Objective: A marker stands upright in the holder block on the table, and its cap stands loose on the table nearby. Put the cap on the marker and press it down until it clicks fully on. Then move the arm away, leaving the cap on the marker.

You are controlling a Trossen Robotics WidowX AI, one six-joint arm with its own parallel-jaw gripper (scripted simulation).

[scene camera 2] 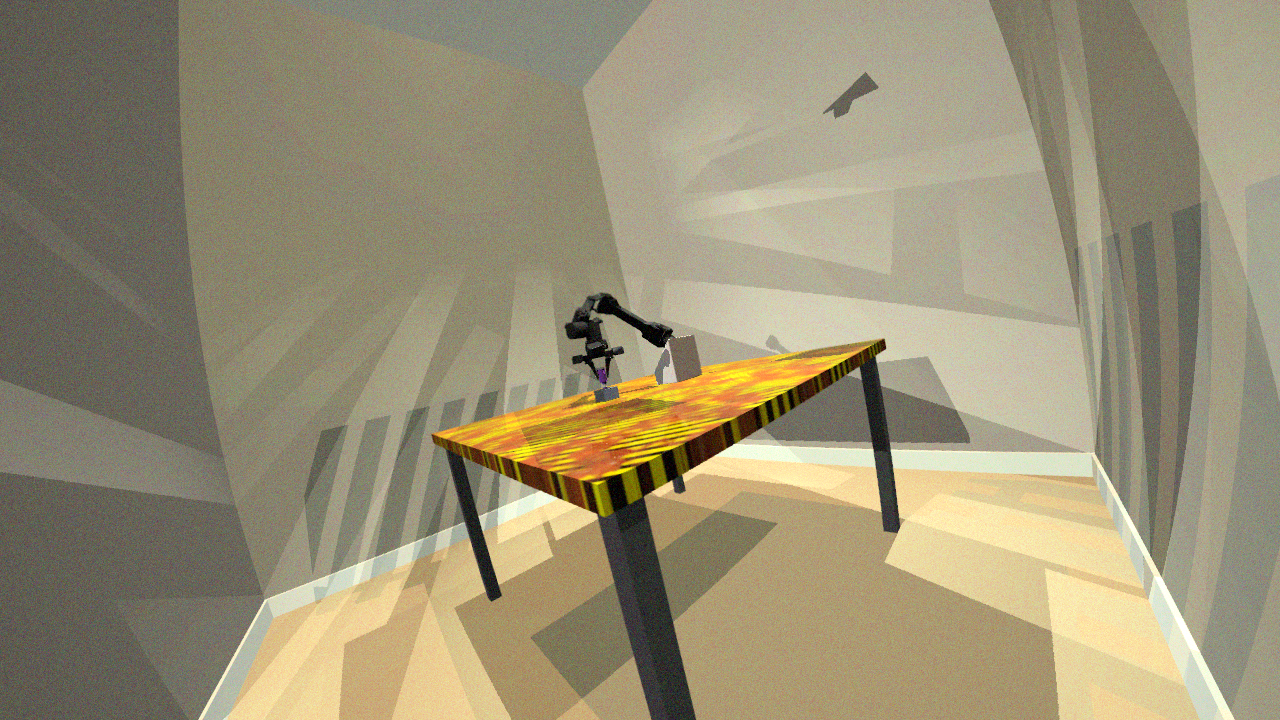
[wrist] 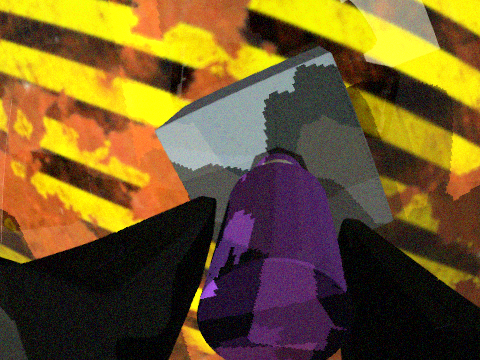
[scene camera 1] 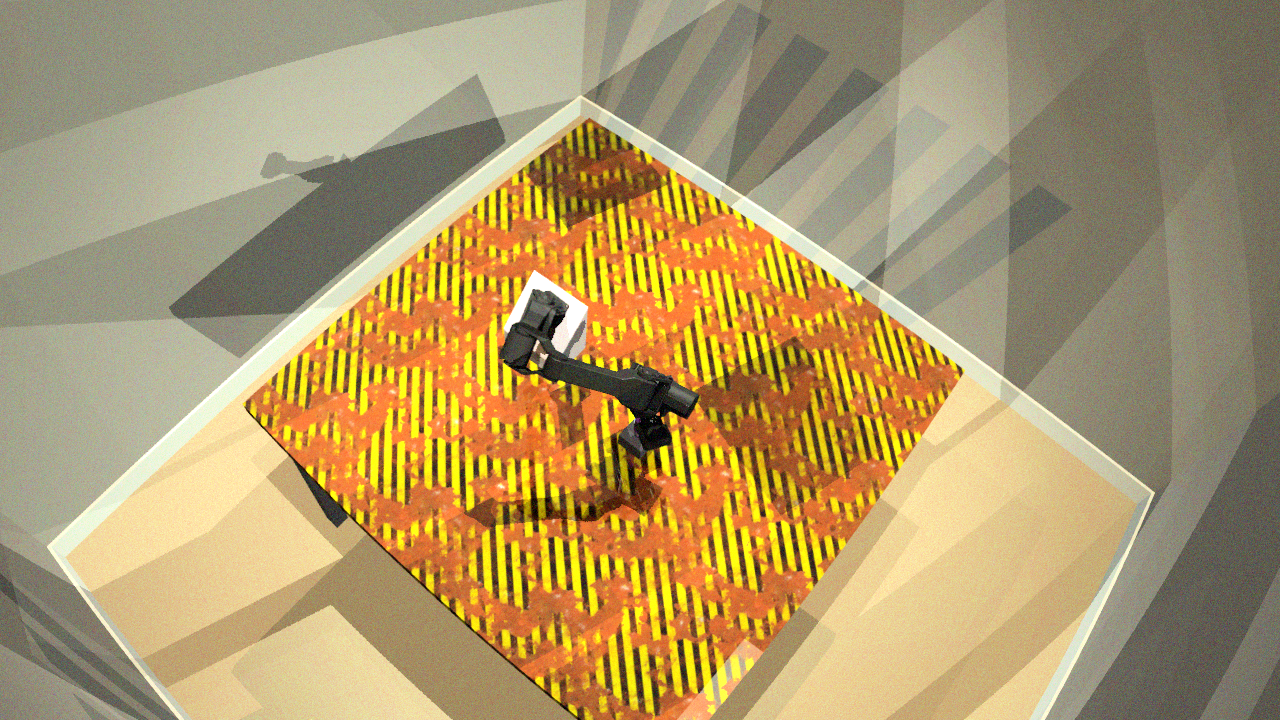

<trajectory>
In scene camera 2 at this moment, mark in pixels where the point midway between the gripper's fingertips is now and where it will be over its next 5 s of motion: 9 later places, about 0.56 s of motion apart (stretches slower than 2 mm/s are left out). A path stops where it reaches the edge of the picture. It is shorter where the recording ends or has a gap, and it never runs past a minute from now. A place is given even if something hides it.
My gripper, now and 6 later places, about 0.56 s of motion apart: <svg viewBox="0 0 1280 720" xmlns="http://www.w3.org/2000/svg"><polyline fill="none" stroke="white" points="603,378 598,360 598,360 598,361 599,366 599,370 595,353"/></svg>
</trajectory>
